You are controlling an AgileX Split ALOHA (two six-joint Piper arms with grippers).
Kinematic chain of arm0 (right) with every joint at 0, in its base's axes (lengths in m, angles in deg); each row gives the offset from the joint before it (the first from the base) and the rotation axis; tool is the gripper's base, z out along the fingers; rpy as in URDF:
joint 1: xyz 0 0 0.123 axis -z
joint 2: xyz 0 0 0 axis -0.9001 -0.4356 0
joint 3: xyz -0.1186 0.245 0.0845 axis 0.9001 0.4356 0
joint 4: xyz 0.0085 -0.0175 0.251 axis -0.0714 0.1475 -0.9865
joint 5: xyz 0 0 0 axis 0.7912 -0.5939 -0.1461
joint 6: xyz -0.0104 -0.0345 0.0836 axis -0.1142 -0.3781 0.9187
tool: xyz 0 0 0 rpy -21.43 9.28 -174.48
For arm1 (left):
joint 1: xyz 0 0 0.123 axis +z
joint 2: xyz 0 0 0 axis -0.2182 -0.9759 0
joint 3: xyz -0.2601 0.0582 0.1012 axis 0.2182 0.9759 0
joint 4: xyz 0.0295 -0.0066 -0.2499 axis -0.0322 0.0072 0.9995
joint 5: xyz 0 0 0 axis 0.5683 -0.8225 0.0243
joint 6: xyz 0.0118 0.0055 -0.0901 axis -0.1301 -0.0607 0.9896
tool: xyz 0 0 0 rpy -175.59 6.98 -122.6
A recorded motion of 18 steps. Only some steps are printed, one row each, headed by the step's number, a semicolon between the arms.
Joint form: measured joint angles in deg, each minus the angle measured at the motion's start. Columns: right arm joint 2, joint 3, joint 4, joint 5, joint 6, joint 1; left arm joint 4, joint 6, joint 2, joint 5, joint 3, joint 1.
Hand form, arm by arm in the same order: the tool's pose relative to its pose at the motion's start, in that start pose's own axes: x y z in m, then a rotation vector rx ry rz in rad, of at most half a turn. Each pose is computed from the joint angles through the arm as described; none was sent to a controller.
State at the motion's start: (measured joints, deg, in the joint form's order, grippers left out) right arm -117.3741 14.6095 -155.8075 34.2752 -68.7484 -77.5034; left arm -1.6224 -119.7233 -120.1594 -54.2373 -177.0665 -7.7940
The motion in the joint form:
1: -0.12 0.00 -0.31 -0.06 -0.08 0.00; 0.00 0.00 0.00 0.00 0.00 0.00
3: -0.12 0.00 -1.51 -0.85 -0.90 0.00; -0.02 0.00 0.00 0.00 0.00 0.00
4: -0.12 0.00 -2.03 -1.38 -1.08 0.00; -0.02 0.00 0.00 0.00 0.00 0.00
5: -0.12 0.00 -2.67 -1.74 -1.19 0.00; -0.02 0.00 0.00 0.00 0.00 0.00
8: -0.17 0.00 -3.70 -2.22 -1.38 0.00; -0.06 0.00 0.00 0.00 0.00 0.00
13: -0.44 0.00 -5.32 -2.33 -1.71 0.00; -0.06 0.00 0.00 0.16 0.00 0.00
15: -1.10 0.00 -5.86 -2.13 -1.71 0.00; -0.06 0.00 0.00 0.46 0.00 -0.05
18: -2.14 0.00 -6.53 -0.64 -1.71 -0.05; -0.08 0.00 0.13 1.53 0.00 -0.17
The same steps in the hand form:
1: 0.0004 -0.0005 0.0004 0.0022 -0.0023 0.0036; 0.0000 0.0000 0.0000 0.0000 0.0000 0.0000
3: -0.0004 -0.0022 0.0004 0.0214 -0.0117 0.0024; 0.0000 0.0000 0.0000 0.0000 0.0003 0.0002
4: -0.0007 -0.0033 0.0003 0.0327 -0.0144 0.0051; 0.0000 0.0000 0.0000 0.0000 0.0003 0.0002
5: -0.0012 -0.0041 0.0003 0.0419 -0.0197 0.0103; 0.0000 0.0000 0.0000 0.0000 0.0003 0.0002
8: -0.0017 -0.0054 0.0004 0.0550 -0.0284 0.0192; 0.0001 0.0000 0.0000 0.0001 0.0008 0.0007
13: -0.0017 -0.0071 0.0011 0.0648 -0.0445 0.0351; 0.0001 0.0002 0.0000 -0.0027 0.0011 0.0007
15: 0.0017 -0.0085 0.0032 0.0628 -0.0455 0.0498; -0.0001 0.0005 0.0002 -0.0073 0.0017 0.0014
18: 0.0063 -0.0087 0.0067 0.0397 -0.0539 0.0699; -0.0013 0.0018 -0.0002 -0.0263 0.0032 0.0045

